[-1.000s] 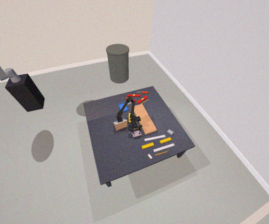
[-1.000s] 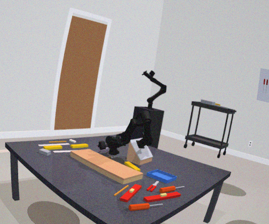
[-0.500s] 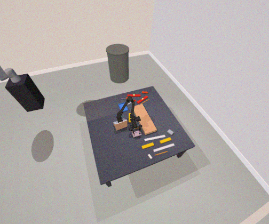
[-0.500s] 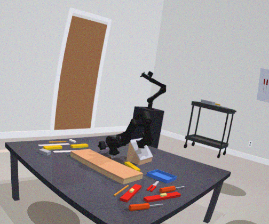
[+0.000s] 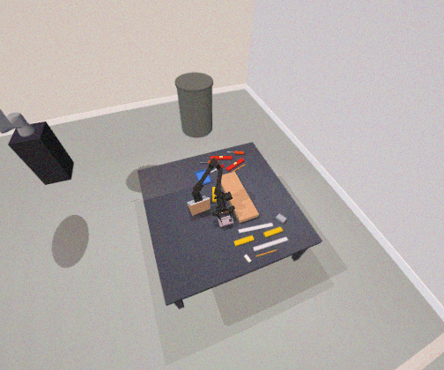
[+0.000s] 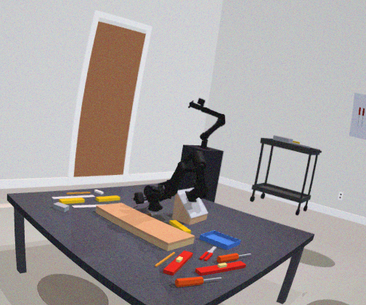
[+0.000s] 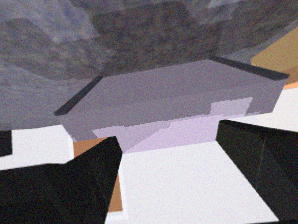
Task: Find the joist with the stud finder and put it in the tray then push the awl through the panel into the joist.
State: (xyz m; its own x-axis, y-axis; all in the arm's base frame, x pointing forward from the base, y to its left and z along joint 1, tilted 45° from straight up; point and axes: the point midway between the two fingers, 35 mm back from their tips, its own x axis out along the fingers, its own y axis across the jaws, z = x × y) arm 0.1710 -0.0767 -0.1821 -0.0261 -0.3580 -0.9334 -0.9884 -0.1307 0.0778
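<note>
The stud finder lies 1 cm ahead of my gripper tip and 1 cm below it. Also, from my gripper tip: grey block 47 cm ahead, 9 cm to the right, 5 cm below; then blue tray 6 cm behind, 55 cm to the left, 5 cm below; then awl 1 cm ahead, 12 cm to the left, 5 cm below.
</note>
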